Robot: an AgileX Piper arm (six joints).
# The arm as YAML. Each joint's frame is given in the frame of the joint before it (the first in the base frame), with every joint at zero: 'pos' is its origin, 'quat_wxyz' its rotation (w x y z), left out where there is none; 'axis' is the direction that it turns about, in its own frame. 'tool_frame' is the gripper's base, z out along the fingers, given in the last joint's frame.
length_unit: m
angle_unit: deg
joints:
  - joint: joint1
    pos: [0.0, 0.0, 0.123]
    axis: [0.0, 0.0, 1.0]
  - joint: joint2
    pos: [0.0, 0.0, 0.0]
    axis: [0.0, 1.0, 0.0]
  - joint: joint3
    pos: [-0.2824, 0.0, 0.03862]
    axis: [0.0, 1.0, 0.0]
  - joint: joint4
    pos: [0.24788, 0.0, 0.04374]
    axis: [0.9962, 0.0, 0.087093]
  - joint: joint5
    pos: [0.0, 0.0, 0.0]
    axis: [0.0, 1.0, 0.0]
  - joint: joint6
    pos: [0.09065, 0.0, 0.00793]
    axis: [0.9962, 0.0, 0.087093]
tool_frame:
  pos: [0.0, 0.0, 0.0]
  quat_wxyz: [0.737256, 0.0, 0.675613, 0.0]
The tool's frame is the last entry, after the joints.
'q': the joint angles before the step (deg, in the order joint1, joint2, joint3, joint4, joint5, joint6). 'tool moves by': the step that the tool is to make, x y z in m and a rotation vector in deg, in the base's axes. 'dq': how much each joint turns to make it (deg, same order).
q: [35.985, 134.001, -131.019, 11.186, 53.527, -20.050]
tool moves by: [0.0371, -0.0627, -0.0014, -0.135, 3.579, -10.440]
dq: [-7.875, -0.155, 0.033, -0.559, 2.669, 3.904]
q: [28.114, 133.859, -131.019, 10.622, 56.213, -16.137]
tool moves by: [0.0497, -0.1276, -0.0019, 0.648, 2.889, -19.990]
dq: [-14.664, -0.017, 0.033, -2.295, 1.525, 6.817]
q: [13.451, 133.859, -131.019, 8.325, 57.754, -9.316]
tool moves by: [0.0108, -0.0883, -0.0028, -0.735, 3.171, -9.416]
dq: [-9.759, -0.014, 0.018, -0.308, 3.254, 0.132]
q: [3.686, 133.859, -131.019, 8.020, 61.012, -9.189]
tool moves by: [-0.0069, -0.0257, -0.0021, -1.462, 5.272, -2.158]
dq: [-2.671, -0.268, 0.012, -1.303, 5.608, 0.178]
